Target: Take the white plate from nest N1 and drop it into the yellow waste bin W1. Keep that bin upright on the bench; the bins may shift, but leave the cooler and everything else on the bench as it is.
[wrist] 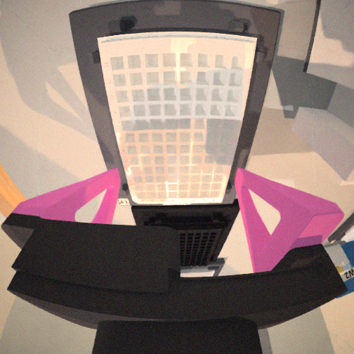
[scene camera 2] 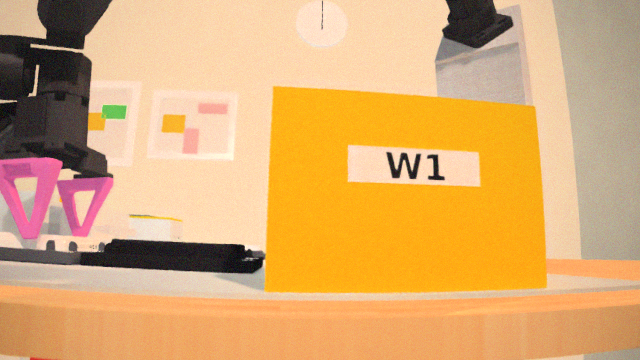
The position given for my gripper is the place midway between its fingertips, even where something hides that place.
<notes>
I see my gripper [scene camera 2: 57, 239], a yellow waste bin W1 [scene camera 2: 369, 192], a white plate [wrist: 176, 99], a black plate [scene camera 2: 133, 247], a yellow-topped tube rack [scene camera 2: 149, 227] and a black nest N3 [scene camera 2: 244, 266].
The black plate shows as well in the wrist view [wrist: 198, 235]. My gripper shows as well in the wrist view [wrist: 177, 174]. The black nest N3 shows as well in the wrist view [wrist: 141, 213]. The wrist view does not show the yellow waste bin W1, which is hidden by my gripper. The wrist view misses the yellow-topped tube rack: it is out of frame.
</notes>
